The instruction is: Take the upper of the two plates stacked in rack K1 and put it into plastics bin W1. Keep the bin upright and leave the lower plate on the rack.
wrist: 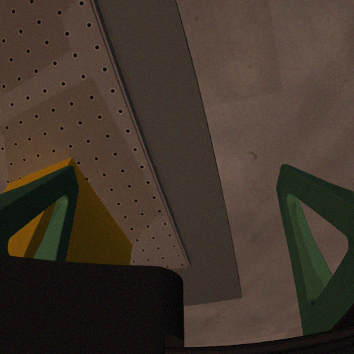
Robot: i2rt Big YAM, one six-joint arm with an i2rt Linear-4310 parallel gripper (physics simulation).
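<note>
My gripper [177, 176] is open, its two green fingers wide apart with nothing between them. The two stacked plates and rack K1 do not show in the wrist view. No bin can be made out for certain. A yellow, flat-sided object [97, 225] shows at the lower left, partly hidden behind the left finger and the dark gripper body; I cannot tell what it is.
A perforated board [60, 120] with rows of small holes fills the upper left. A plain grey strip [165, 125] runs along its edge, down the middle of the view. Beyond it lies a mottled brownish floor [265, 130] at the right.
</note>
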